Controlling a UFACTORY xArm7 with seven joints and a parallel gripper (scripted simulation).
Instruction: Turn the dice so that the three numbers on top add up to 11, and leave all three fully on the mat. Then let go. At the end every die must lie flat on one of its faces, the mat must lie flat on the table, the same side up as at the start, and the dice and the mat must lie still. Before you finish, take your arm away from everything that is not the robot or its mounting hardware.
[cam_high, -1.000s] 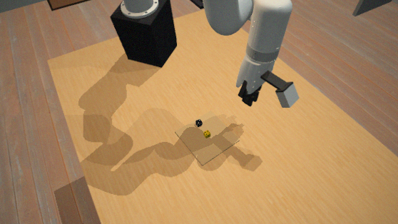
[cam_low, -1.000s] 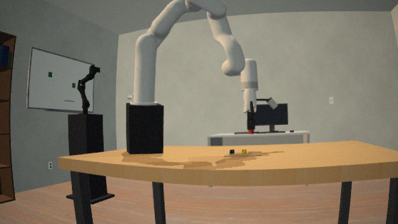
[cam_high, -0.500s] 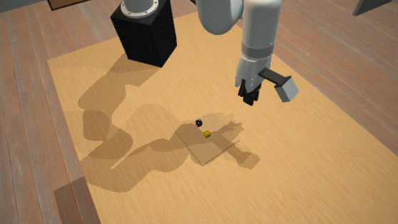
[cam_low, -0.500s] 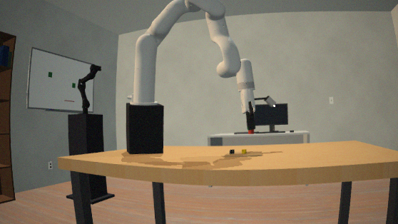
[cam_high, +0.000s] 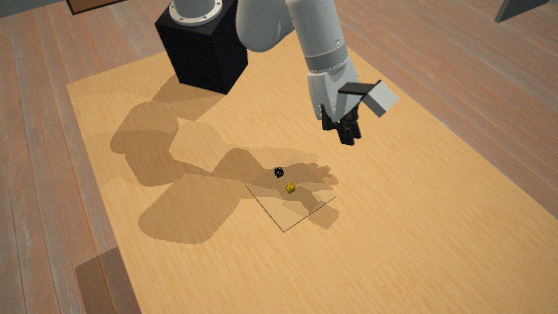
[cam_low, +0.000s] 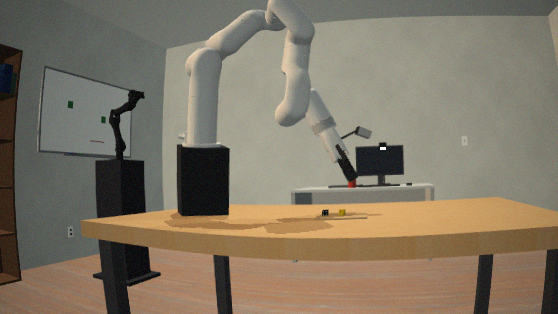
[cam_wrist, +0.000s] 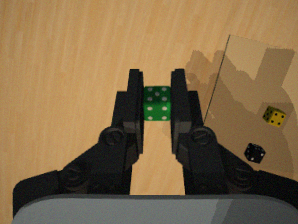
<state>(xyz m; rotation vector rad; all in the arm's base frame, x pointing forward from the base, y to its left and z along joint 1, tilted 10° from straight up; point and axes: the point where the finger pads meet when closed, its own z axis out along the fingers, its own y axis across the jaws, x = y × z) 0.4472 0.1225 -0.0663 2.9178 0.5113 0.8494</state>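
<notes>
Right now the black die is 130 mm to the right of my hand, 110 mm below it and 50 mm behind it. Also, from my hand: yellow die (130 mm to the right, 110 mm below, 10 mm behind); then green die (20 mm below); then tan mat (130 mm to the right, 120 mm below).
</notes>
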